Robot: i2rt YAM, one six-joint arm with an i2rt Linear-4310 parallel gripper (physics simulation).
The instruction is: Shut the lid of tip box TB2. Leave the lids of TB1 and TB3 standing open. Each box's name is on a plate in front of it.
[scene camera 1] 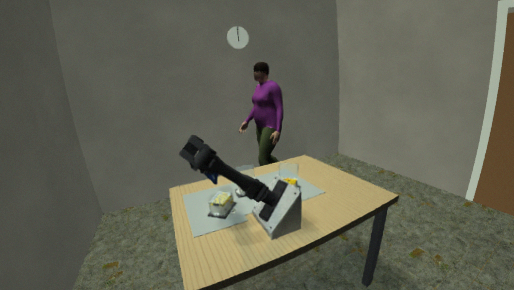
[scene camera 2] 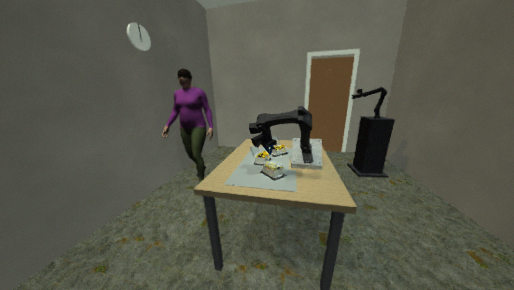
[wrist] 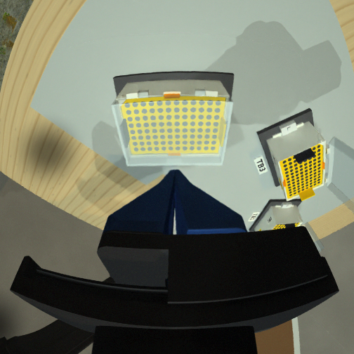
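Where they show: gripper, fingertip midpoint: (scene camera 1: 215,184) (scene camera 2: 270,154); arm's base at its link origin: (scene camera 1: 273,200) (scene camera 2: 306,150).
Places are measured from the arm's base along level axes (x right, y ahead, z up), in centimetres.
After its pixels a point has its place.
Box TB2 (scene camera 1: 221,204) @(z -4.4, x -19.6, y 18.8 cm) (scene camera 2: 273,170) @(z -5.5, x -24.6, y 24.6 cm) (wrist: 173,127) is nearest the gripper. Its clear lid lies down over the yellow rack and looks shut; its name plate does not show in the wrist view, so I name it by elimination. Box TB3 (scene camera 2: 262,158) @(z -6.4, x -2.5, y 33.9 cm) (wrist: 301,165) has its clear lid (scene camera 1: 245,170) @(z -0.4, x 6.4, y 41.6 cm) (wrist: 343,167) standing open. The third box, TB1 (scene camera 1: 290,181) (scene camera 2: 280,149) @(z -6.1, x 19.3, y 19.4 cm) (wrist: 283,215), has its lid (scene camera 1: 289,170) @(z -1.7, x 29.4, y 25.6 cm) up; the gripper body partly hides this box in the wrist view. My gripper (scene camera 1: 214,178) @(z 3.6, x -18.5, y 26.9 cm) (scene camera 2: 270,150) @(z 3.6, x -18.5, y 26.9 cm) (wrist: 174,177) is shut and empty, raised apart from TB2.
The boxes stand on a grey mat (scene camera 1: 196,222) @(z -11.7, x -33.5, y 21.7 cm) (scene camera 2: 240,180) @(z -11.7, x -28.4, y 46.1 cm) (wrist: 165,35) on the wooden table (scene camera 1: 345,195) @(z -12.0, x 45.4, y -6.2 cm) (scene camera 2: 325,190) @(z -12.0, x -34.9, y -5.8 cm). The arm's slanted metal base (scene camera 1: 287,220) @(z -4.4, x -0.8, y -11.3 cm) (scene camera 2: 316,150) @(z 0.5, x -0.5, y -7.4 cm) stands beside the mat. A person (scene camera 1: 267,105) (scene camera 2: 191,107) is beyond the table.
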